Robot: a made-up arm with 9 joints. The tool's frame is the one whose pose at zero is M. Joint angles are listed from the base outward.
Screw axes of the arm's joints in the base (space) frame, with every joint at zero. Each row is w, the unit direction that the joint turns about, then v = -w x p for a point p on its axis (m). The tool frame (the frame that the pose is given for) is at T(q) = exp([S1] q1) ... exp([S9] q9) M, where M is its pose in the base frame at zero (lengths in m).
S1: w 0 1 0 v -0.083 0 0
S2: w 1 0 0 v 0 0.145 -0.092
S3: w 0 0 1 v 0.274 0.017 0
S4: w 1 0 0 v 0 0.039 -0.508
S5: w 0 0 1 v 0.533 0.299 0
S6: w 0 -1 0 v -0.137 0 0.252
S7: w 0 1 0 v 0.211 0 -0.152
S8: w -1 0 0 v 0 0.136 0.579
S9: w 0 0 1 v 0.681 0.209 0
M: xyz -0.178 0.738 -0.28 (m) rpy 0 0 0 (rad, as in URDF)
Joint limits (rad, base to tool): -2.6..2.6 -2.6..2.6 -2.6..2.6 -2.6..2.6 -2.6..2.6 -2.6..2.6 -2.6..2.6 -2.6..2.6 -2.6..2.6
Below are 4 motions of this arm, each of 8 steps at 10 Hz.
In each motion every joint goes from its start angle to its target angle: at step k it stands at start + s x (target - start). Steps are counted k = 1, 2, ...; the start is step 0. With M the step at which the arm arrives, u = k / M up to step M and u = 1 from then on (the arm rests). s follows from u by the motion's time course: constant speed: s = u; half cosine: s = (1 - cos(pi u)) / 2; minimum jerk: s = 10 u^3 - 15 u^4 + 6 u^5.
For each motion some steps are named. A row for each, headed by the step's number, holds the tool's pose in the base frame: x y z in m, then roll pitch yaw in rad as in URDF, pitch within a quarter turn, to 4 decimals.
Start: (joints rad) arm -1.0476 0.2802 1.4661 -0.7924 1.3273 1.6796 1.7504 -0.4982 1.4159
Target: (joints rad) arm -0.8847 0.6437 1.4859 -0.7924 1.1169 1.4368 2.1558 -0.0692 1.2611
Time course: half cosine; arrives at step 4
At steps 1, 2, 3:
1: 0.0243 -0.1186 -0.3234 1.7731 0.8354 -1.7109
2: 0.0283 -0.0547 -0.3471 2.1626 1.0283 -1.2780
3: 0.0162 0.0117 -0.3566 2.7470 1.0967 -0.7006

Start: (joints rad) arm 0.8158 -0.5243 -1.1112 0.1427 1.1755 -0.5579 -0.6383 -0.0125 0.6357
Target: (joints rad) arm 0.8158 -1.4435 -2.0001 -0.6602 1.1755 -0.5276 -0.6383 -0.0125 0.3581
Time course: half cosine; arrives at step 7
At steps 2, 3, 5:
2: -0.4207 0.3534 -0.5950 -0.1245 0.9446 0.7508
3: -0.3951 0.1467 -0.6249 -0.7521 1.0530 0.1884
5: -0.2656 -0.2133 -0.5628 -1.6312 0.6243 -0.5793

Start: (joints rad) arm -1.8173 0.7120 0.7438 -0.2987 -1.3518 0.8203 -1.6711 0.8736 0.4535
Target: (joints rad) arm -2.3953 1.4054 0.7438 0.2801 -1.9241 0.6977 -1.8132 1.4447 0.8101
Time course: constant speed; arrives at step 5
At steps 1, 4, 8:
1: 0.0868 0.1828 -0.0492 1.2629 0.6053 -2.9348
4: 0.2843 0.3109 -0.0910 1.3322 0.1669 -2.0123
8: 0.3343 0.3655 -0.1269 1.3041 -0.0653 -1.8141

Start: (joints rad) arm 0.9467 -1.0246 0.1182 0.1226 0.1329 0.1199 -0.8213 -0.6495 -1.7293
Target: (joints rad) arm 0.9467 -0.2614 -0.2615 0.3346 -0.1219 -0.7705 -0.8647 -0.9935 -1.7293
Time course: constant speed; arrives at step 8
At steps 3, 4, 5, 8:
3: -0.6200 0.3884 -0.1428 -0.4727 0.3624 -1.5674
4: -0.5866 0.4664 -0.1407 -0.5370 0.3764 -1.7744
5: -0.5438 0.5420 -0.1334 -0.6116 0.3877 -1.9901
8: -0.3619 0.7346 -0.0836 -0.8848 0.3667 -2.6758

